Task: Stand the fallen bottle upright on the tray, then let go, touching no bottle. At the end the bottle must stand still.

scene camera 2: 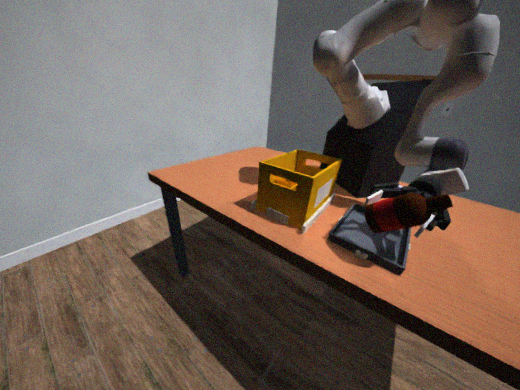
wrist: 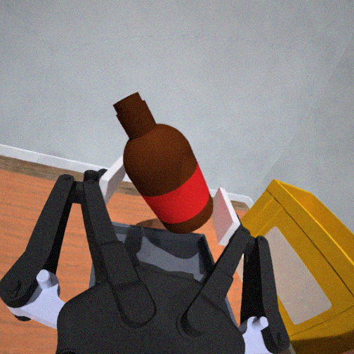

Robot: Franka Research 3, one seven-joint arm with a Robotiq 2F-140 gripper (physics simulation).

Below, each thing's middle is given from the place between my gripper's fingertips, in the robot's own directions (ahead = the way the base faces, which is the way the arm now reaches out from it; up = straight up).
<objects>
Right now my hand is 10 mm to the right of the brown bottle (scene camera 2: 408,210) and 10 mm below it.
</objects>
